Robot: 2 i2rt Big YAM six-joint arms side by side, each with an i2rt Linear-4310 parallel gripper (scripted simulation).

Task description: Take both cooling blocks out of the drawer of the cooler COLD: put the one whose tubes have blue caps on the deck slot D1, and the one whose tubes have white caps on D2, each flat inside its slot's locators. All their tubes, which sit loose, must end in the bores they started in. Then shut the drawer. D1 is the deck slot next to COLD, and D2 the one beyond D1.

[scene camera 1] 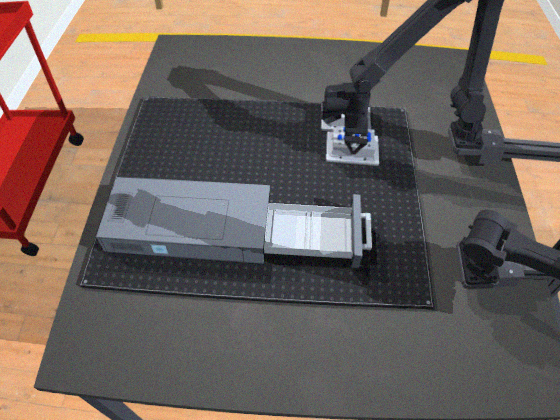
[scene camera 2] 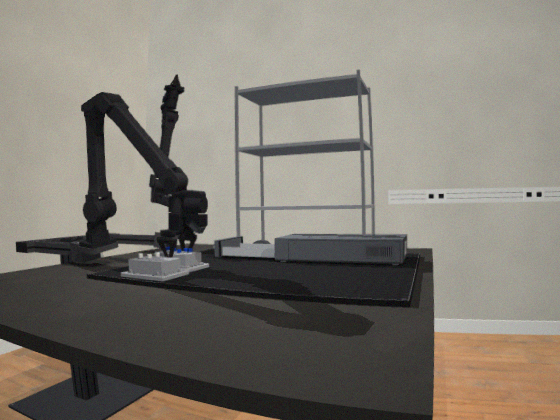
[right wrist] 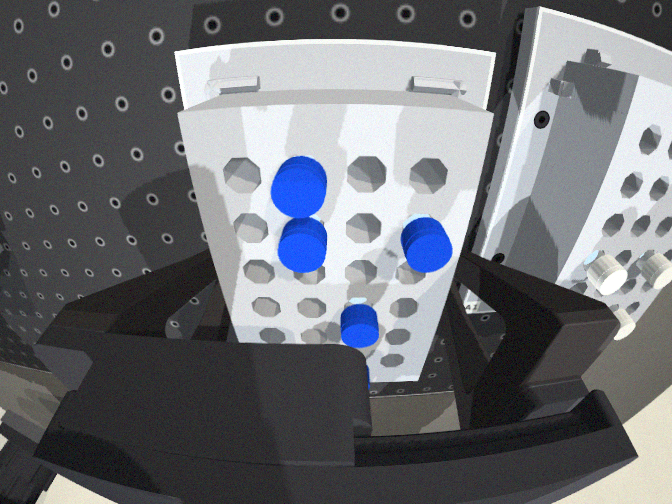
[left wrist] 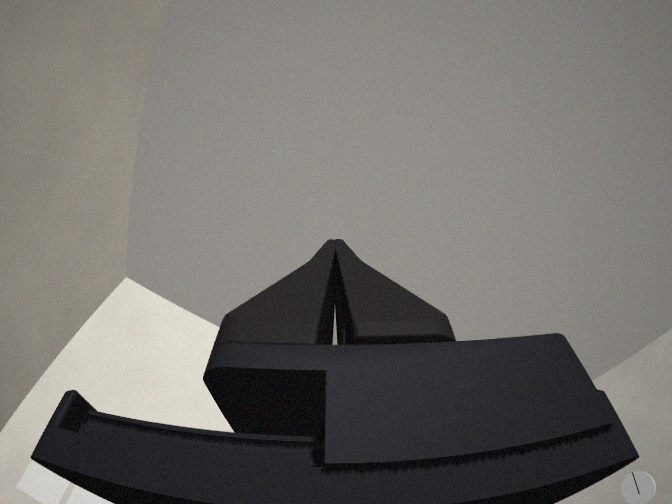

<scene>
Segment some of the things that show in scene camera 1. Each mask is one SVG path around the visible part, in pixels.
A cooler COLD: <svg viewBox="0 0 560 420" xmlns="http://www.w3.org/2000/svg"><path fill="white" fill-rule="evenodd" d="M96 236L104 252L255 264L264 264L265 253L351 258L351 268L359 268L362 259L362 249L372 249L370 213L361 213L360 195L353 194L350 208L270 203L270 185L124 177L116 178ZM361 218L366 219L366 244L362 244Z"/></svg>
</scene>
